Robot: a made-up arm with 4 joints.
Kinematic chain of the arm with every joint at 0, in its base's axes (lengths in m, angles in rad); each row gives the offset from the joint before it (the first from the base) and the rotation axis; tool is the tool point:
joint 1: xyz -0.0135 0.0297 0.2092 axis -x
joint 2: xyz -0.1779 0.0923 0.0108 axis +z
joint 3: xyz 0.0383 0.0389 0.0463 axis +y
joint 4: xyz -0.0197 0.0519 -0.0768 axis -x
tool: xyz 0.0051 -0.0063 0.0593
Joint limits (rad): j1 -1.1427..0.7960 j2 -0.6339..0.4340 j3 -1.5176..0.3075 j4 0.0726..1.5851
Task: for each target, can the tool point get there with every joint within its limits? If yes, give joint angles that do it. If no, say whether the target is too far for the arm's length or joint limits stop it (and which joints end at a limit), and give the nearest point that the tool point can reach.
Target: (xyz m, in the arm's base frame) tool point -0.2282 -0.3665 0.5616
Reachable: no: too far | nearest point -0.2113 0.0638 0.3926 | short by 0.463 m
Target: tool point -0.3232 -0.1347 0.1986
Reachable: no: joint limits stop it (at a limit: joint 1, joint 2, joint 3, joint 4) | nearest point -0.2113 0.0638 0.3926 | short by 0.299 m
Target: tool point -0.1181 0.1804 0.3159
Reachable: yes | joints -0.4065 -0.5144 0.1657 0.4862
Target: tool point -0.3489 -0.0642 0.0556
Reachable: no: joint limits stop it (at a limit: joint 1, joint 2, joint 3, joint 4) | nearest point -0.2520 0.1858 0.0405 | short by 0.269 m
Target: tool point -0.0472 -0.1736 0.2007
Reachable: no: joint limits stop it (at a limit: joint 1, joint 2, joint 3, joint 4) | nearest point -0.0947 0.0464 0.3461 | short by 0.268 m
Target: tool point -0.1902 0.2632 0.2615
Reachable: yes | joints -0.1995 0.1353 0.0518 1.2642
